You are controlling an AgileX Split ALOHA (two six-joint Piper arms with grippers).
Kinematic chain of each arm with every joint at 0, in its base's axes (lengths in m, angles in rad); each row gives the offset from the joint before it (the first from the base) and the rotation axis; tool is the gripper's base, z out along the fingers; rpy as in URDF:
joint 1: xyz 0 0 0.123 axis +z
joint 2: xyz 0 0 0 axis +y
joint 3: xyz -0.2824 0 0.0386 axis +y
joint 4: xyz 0.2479 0 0.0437 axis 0.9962 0 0.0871
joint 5: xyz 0 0 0 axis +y
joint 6: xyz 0.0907 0 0.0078 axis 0.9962 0 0.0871
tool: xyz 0 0 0 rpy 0 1.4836 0
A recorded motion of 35 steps. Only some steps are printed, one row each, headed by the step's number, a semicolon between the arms.
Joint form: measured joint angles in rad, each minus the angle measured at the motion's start. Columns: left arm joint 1, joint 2, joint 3, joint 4, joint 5, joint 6; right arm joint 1, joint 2, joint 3, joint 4, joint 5, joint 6.
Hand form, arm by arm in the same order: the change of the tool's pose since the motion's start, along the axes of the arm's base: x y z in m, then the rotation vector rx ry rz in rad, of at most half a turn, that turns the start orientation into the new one. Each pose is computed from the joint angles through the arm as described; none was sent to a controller.
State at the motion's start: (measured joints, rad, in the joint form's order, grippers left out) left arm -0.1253 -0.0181 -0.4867 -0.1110 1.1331 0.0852; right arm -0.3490 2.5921 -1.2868 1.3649 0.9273 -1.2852
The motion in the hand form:
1: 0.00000 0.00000 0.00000 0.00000 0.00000 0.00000; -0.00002 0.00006 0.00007 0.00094 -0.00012 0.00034
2: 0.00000 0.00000 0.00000 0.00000 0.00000 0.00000; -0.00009 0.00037 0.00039 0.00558 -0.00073 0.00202
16: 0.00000 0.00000 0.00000 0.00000 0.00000 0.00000; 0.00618 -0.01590 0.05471 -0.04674 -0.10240 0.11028
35: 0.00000 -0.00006 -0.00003 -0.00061 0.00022 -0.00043; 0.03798 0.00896 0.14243 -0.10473 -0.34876 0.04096
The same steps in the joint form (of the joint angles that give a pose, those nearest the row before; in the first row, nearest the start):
1: 0.0000 0.0000 0.0000 0.0000 0.0000 0.0000; 0.0000 0.0000 0.0000 0.0000 0.0010 0.0000
2: 0.0000 0.0000 0.0000 0.0000 0.0000 0.0000; 0.0000 0.0000 0.0000 0.0000 0.0060 0.0000
16: 0.0000 0.0000 0.0000 0.0000 0.0000 0.0000; -0.0335 -0.1455 -0.0023 -0.1472 0.0607 0.0234
35: 0.0000 0.0000 0.0001 -0.0007 0.0000 0.0000; 0.0513 -0.3570 -0.0014 0.0189 0.0038 -0.0079

